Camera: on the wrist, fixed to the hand. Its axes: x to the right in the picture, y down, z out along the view.
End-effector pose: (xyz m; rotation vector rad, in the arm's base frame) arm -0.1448 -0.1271 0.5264 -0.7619 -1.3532 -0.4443
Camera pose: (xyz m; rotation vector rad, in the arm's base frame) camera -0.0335 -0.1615 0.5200 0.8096 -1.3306 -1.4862
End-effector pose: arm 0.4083 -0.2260 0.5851 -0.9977 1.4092 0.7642
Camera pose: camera 0.3158 -0.2969 0.5796 -1.6409 0.5838 -0.8389
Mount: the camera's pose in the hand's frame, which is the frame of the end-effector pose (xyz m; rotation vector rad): 0.0099 0.0543 -0.1028 0.2954 0.4158 -1.6068
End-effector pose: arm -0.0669 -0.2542 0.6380 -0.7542 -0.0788 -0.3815
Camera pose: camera -0.0446 -0.2912 0.5296 -0.1502 -0.3395 -1.9913
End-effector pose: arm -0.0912 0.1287 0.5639 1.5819 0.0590 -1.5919
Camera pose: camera 0.0236 0.1494 0.5641 -1.5760 -1.2604 1.6840
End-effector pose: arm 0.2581 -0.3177 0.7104 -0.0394 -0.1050 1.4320
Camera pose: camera 0.2158 -0.2967 0.6037 -0.0001 0.3618 -0.1942
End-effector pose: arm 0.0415 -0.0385 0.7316 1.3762 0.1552 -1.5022
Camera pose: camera 0.1502 0.0015 0.7179 -1.4642 -1.3125 1.9472
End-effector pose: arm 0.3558 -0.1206 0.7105 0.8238 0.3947 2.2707
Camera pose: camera 0.2558 -0.1581 0.6635 -0.0292 1.0876 0.8151
